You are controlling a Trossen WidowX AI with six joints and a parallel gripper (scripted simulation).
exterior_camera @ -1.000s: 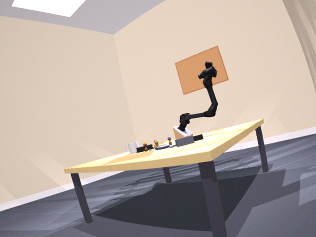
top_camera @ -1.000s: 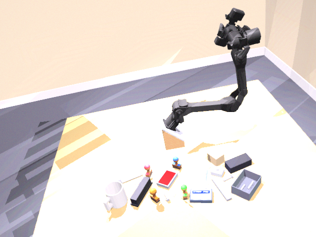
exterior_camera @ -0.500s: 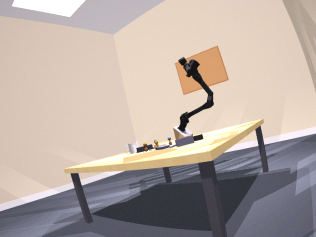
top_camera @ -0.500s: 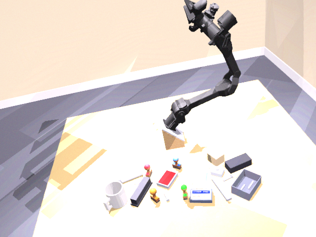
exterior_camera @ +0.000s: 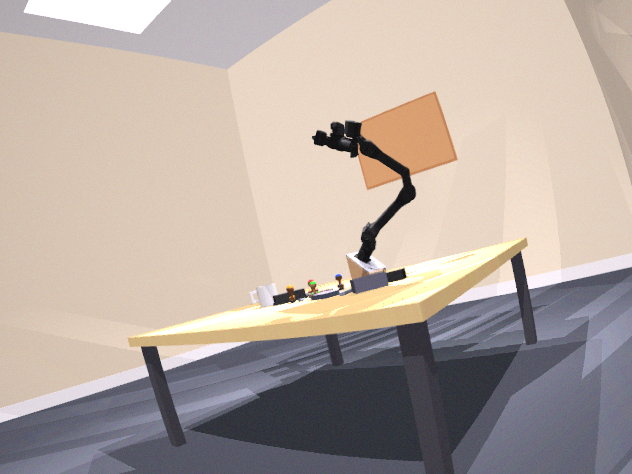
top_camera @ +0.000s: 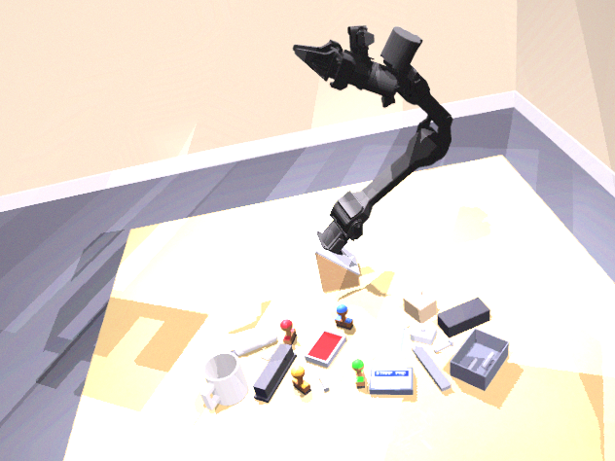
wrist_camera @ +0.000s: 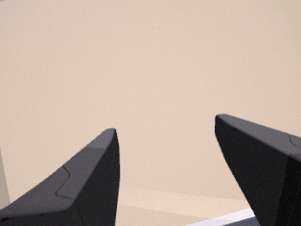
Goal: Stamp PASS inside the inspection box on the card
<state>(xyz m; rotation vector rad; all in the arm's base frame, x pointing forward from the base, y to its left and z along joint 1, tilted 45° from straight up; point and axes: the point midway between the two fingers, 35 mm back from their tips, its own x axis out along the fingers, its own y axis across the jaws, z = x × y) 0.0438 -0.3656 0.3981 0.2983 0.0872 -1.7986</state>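
Now: the green-knobbed stamp 630 mm below my gripper tip, 250 mm ahead of it and 30 mm to the right of it. The rest, counted from my gripper tip: blue-knobbed stamp 630 mm below, 80 mm ahead, 10 mm to the right; red-knobbed stamp 630 mm below, 150 mm to the right, 70 mm ahead; cardboard box 620 mm below, 170 mm to the left, 110 mm ahead.
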